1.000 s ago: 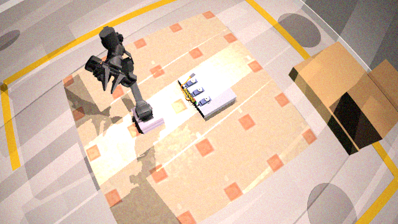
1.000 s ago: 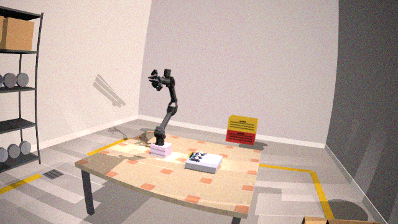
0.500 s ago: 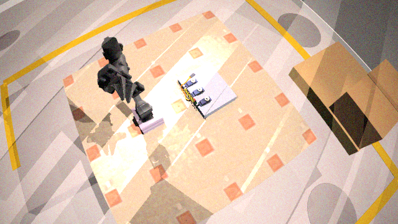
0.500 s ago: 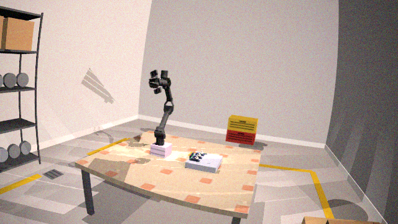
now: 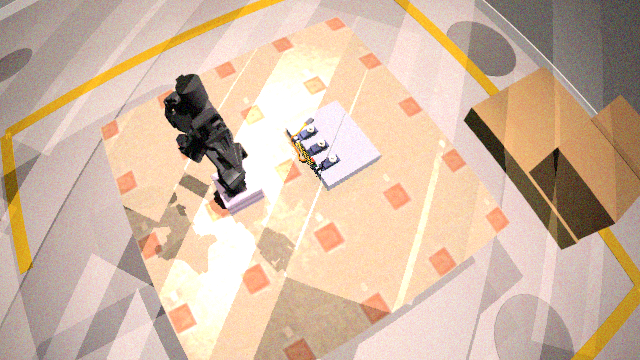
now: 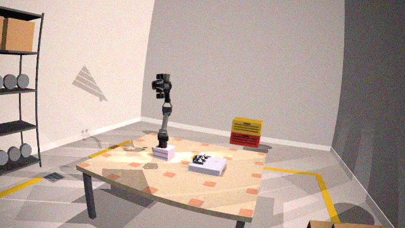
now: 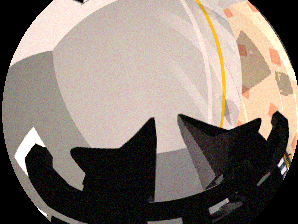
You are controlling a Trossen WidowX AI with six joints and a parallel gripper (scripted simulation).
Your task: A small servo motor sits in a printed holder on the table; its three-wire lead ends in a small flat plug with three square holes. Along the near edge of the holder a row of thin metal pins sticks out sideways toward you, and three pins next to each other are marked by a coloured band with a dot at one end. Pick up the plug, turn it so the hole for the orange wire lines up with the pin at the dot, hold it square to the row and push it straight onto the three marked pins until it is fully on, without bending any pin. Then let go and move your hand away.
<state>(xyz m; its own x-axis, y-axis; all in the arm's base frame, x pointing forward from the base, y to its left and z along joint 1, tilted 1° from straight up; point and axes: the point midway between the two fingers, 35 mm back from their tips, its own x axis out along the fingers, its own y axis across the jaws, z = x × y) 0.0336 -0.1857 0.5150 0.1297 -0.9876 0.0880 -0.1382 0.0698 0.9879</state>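
Right now my gripper tip is 42 cm short of the printed holder, 25 cm to the right of it and 59 cm above it.
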